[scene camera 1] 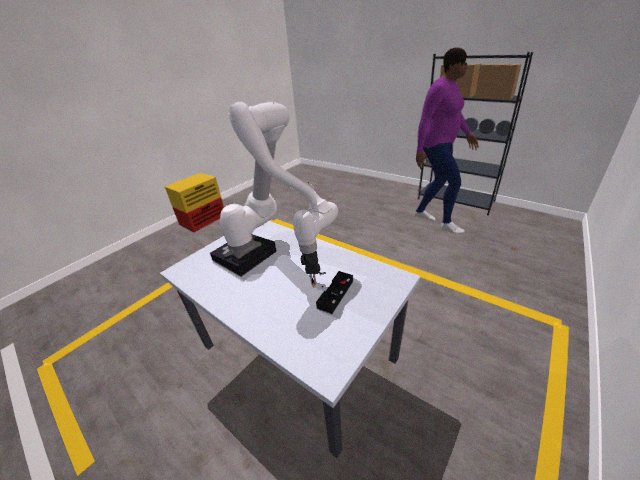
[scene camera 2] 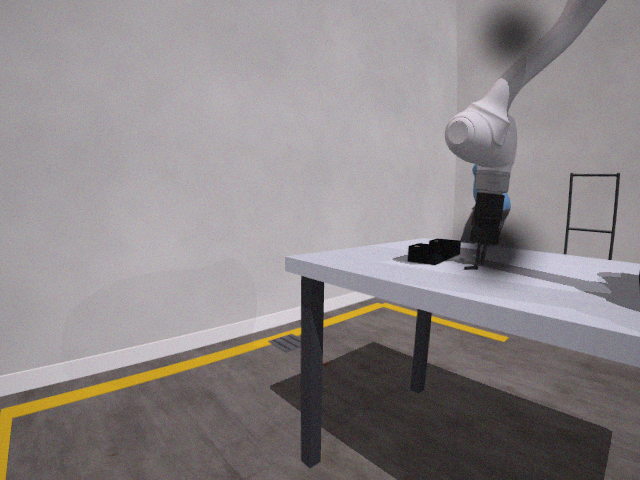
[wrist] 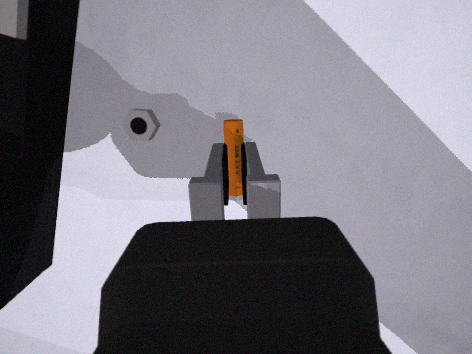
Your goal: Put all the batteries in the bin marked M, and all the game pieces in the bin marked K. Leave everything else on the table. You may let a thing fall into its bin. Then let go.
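Pixels of known places: gripper, fingertip midpoint: (scene camera 1: 314, 283) (scene camera 2: 479, 263) (wrist: 234, 161); arm's base at its link origin: (scene camera 1: 242, 247).
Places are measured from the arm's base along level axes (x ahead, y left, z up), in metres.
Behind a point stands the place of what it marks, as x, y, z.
My gripper (scene camera 1: 312, 281) {0.528, 0.070, -0.063} (scene camera 2: 481, 261) {0.528, 0.070, -0.063} (wrist: 234, 161) {0.528, 0.070, -0.063} is shut on an orange AAA battery. The battery (wrist: 233, 131) {0.537, 0.054, -0.057} is upright in the wrist view, clasped between the two finger pads, low over the table. A black bin unit (scene camera 1: 326, 305) {0.708, -0.040, -0.022} (scene camera 2: 421, 254) {0.644, 0.201, -0.041} (wrist: 37, 175) {0.617, 0.122, -0.046} stands beside the gripper, at the left edge of the wrist view. A red piece (scene camera 1: 343, 281) {0.658, 0.159, -0.044} and some small pale patches show in the unit. A pale piece (wrist: 9, 17) {0.656, 0.056, -0.053} shows in it at the wrist view's top left corner. The letters M and K cannot be read.
A grey hex nut (wrist: 152, 125) {0.576, 0.072, -0.058} lies on the table (scene camera 1: 248, 310) {0.392, -0.269, -0.067} between the battery and the bin unit. A small dark item (scene camera 1: 322, 272) {0.510, 0.163, -0.058} (scene camera 2: 470, 267) {0.509, 0.167, -0.060} lies near the fingers. A person (scene camera 1: 442, 113) walks by the shelf rack (scene camera 1: 521, 98) behind the table.
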